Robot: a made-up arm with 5 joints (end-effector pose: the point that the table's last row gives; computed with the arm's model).
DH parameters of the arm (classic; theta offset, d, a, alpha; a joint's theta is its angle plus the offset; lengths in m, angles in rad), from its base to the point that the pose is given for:
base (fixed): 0 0 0.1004 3.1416
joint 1: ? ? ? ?
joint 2: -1.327 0 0.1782 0
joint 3: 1.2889 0 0.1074 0
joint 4: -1.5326 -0.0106 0 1.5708
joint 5: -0.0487 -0.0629 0 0
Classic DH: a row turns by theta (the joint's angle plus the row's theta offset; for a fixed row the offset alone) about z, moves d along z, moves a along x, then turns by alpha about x.
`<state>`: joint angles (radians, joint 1 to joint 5).
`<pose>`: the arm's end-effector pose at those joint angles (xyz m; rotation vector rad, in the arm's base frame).
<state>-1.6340 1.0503 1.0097 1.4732 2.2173</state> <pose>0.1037 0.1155 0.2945 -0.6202 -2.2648 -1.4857</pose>
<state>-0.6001 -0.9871 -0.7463 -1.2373 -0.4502</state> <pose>-0.0219 -0.0965 0.5656 -0.9100 1.4859 0.0742</pose>
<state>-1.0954 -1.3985 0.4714 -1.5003 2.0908</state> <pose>0.0637 -0.0945 0.5200 1.3021 2.5423 1.3040</pose>
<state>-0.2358 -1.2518 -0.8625 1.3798 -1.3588</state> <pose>-0.0084 -0.0370 0.5455 1.7431 -1.6211 -0.5849</pose>
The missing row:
joint 1: 0 -0.3185 0.0486 1.5708
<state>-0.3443 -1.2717 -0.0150 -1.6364 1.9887</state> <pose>-0.0271 -0.0570 0.5284 1.5124 1.4752 1.5416</pose>
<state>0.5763 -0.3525 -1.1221 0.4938 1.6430</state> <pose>0.1537 -0.0473 0.6551 -2.2993 -1.2132 0.3850</pose>
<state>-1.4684 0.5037 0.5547 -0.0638 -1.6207</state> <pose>0.1375 0.2577 0.3049 0.5771 -0.0011 -0.1954</pose>
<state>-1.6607 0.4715 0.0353 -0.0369 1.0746</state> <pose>0.0825 0.3170 0.3760 0.4582 -1.3949 2.3309</pose>
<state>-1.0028 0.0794 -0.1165 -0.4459 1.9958</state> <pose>0.2535 0.2202 0.5248 -1.1855 -2.3214 1.5692</pose>
